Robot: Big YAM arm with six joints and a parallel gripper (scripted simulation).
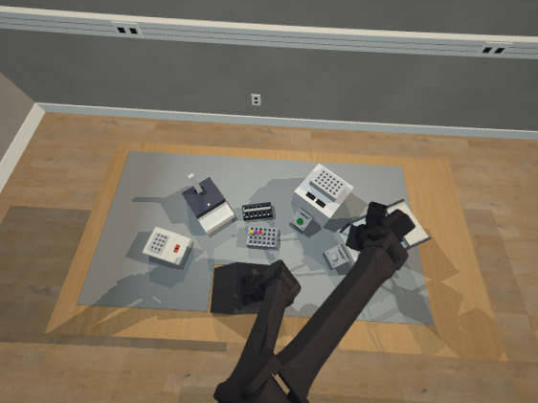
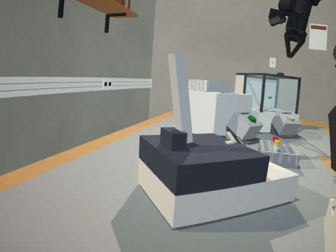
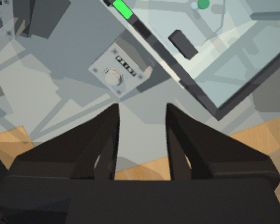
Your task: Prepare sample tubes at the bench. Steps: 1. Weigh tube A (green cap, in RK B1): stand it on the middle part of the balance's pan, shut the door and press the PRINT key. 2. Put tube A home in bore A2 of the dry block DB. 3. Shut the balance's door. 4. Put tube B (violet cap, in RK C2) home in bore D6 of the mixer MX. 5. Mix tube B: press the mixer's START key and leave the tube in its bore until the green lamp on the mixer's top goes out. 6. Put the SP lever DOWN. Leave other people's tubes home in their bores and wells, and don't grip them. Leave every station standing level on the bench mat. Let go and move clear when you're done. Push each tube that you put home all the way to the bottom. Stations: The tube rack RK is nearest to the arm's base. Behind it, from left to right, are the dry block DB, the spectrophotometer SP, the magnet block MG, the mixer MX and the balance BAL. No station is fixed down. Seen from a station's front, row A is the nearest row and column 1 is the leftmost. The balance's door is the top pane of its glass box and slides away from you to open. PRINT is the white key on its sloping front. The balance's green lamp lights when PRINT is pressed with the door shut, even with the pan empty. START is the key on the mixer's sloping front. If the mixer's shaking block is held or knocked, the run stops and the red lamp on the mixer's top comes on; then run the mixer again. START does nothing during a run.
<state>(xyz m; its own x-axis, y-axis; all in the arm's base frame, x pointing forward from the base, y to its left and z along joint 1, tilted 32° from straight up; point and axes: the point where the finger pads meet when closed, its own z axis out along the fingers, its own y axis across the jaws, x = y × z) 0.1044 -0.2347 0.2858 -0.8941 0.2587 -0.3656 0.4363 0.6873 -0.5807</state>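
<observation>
Right now the balance door is 80 mm to the right of my hand, 70 mm below it and 20 mm ahead of it. Also, from my hand: eight-sided pan 200 mm below, 110 mm to the right, 30 mm ahead; print key 210 mm below, 30 mm to the left, 10 mm behind; green start key 210 mm below, 150 mm to the left, 150 mm ahead.
</observation>
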